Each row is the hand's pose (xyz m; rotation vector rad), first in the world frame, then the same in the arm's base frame.
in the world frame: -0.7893 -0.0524 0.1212 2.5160 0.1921 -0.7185
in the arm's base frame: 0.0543 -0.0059 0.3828 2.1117 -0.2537 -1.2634
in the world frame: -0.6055 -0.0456 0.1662 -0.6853 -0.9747 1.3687
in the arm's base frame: 0.2335 -0.0646 0.3655 -0.7658 -0.3099 1.2663
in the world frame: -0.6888 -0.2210 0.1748 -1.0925 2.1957 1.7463
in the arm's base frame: 0.1140 -0.1835 0.4622 0.3526 -2.6705 -1.5236
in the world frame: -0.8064 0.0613 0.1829 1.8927 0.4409 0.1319
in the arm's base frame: 0.0981 0.1157 0.4005 1.6487 0.3285 -0.5221
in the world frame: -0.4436 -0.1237 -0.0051 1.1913 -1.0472 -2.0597
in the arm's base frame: 0.2800 -0.2392 0.1952 0.4487 -1.4139 -2.1640
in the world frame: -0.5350 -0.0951 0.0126 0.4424 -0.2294 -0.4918
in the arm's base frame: 0.2167 -0.1725 0.2274 -0.0135 -0.0210 -0.8771
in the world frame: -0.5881 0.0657 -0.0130 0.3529 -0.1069 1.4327
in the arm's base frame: 0.2072 -0.0147 0.1615 0.3140 0.3442 0.9742
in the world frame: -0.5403 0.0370 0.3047 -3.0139 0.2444 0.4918
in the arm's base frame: 0.3709 0.0137 0.4380 2.6504 -0.8530 -0.9319
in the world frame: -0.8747 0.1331 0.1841 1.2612 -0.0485 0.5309
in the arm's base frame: 0.0605 0.2073 0.3954 0.9895 0.1128 -0.0282
